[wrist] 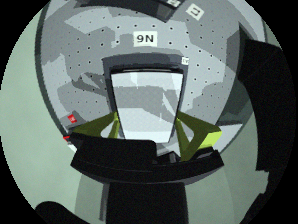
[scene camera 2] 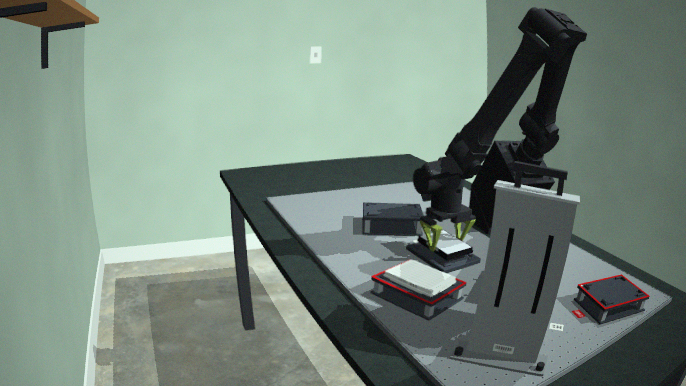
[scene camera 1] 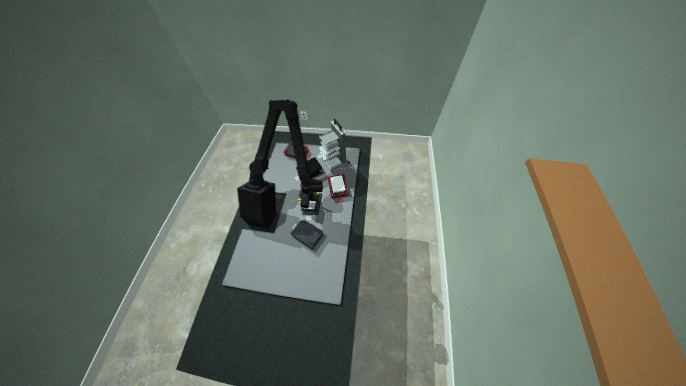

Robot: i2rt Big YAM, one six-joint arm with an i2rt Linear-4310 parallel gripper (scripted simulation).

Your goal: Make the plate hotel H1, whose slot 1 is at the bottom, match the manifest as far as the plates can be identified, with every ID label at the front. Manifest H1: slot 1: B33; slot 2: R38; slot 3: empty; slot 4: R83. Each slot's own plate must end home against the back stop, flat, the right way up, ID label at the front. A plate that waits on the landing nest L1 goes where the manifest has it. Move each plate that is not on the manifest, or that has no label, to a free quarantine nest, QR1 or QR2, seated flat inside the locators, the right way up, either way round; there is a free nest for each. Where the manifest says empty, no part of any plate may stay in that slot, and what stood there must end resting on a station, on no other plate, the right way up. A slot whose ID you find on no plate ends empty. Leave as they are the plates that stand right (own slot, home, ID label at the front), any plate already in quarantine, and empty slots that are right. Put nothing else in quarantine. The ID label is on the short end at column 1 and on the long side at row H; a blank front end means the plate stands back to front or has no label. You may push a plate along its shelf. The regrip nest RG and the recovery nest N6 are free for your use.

Labels:
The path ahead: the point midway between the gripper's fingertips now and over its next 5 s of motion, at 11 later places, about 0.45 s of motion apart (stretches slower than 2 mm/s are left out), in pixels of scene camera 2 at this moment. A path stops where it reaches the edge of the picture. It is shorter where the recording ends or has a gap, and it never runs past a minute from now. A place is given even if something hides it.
The gripper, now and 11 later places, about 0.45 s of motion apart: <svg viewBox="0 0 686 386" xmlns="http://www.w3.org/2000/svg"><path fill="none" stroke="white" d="M445 247L445 250L444 251L445 241L446 227L446 226L446 230L445 236L445 243L445 249L443 251L444 249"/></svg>

